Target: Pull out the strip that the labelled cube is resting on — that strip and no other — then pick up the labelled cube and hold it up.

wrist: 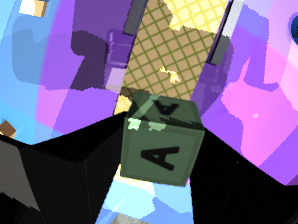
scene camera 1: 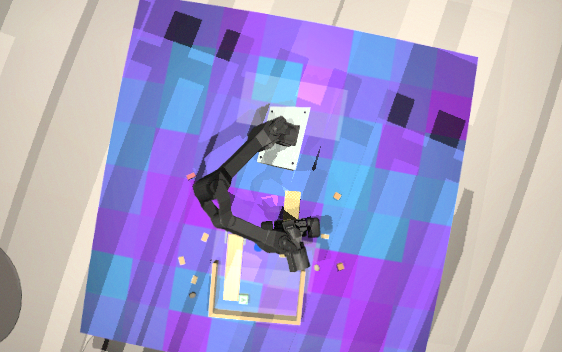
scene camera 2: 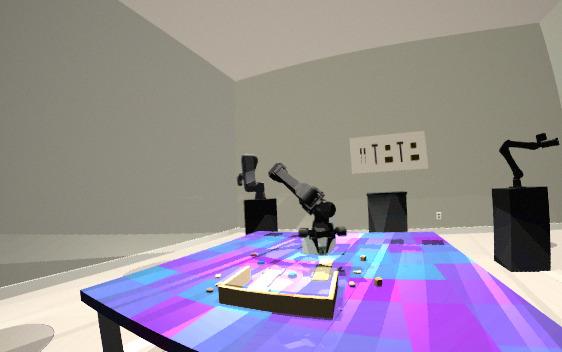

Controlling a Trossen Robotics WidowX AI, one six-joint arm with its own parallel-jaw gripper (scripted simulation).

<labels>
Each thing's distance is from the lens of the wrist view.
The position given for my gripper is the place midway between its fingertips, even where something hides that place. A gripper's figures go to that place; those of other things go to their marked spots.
my gripper (wrist: pixel 161 125): 0.10 m
labelled cube (wrist: pixel 162 136): 0.07 m
</labels>
